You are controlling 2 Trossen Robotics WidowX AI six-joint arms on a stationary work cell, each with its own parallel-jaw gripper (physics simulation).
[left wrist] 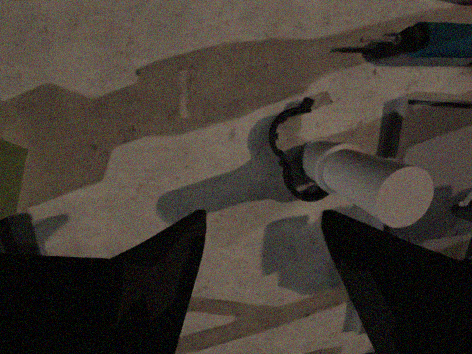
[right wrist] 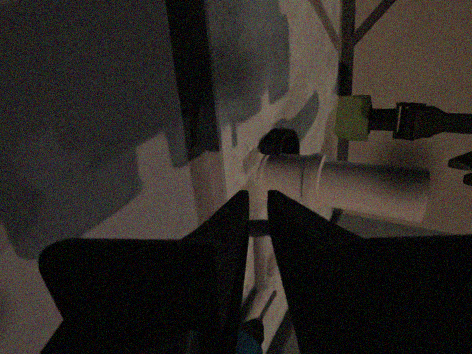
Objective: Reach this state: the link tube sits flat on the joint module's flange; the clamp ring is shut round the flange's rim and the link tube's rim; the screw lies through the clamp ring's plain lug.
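Where they show: left gripper, fingertip midpoint: (left wrist: 264, 218) (right wrist: 455, 170); right gripper, fingertip midpoint: (left wrist: 453, 210) (right wrist: 257, 199); left arm's base, origin of the base link: (right wrist: 369, 119).
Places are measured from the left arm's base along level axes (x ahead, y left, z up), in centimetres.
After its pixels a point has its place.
Note:
A pale link tube (left wrist: 372, 185) {x 40.2, y 19.1, z 7.4 cm} (right wrist: 375, 187) {x 45.2, y 19.2, z 4.2 cm} rises from the work area, its flat far end facing the left wrist camera. The dark clamp ring (left wrist: 274, 131) {x 34.4, y 20.1, z -5.6 cm} (right wrist: 280, 141) {x 45.3, y 15.4, z -5.7 cm} stands open at the tube's lower end, one half swung out to the side. The joint module and its flange cannot be told apart clearly in the dim light. My left gripper (left wrist: 264, 218) {x 31.2, y 15.4, z 12.9 cm} (right wrist: 455, 170) {x 31.2, y 15.4, z 12.9 cm} is open and empty, its tips beside the tube. My right gripper (right wrist: 257, 199) {x 59.6, y 20.8, z -0.4 cm} is shut on the screw (right wrist: 259, 228) {x 60.4, y 21.9, z 0.3 cm}, whose dark head and pale shank show between the fingers, near the tube's lower part.
A blue-handled tool (left wrist: 450, 41) {x 49.5, y 39.2, z -3.8 cm} (right wrist: 248, 344) {x 48.0, y 37.1, z -4.8 cm} with a thin dark tip lies beyond the clamp ring. A green block (left wrist: 12, 175) {x 5.0, y 1.5, z -5.9 cm} (right wrist: 352, 118) {x 5.0, y 1.2, z -3.7 cm} shows at the left in the left wrist view. A dark post (right wrist: 192, 75) {x 58.2, y 13.4, z -7.4 cm} rises at the upper left in the right wrist view.

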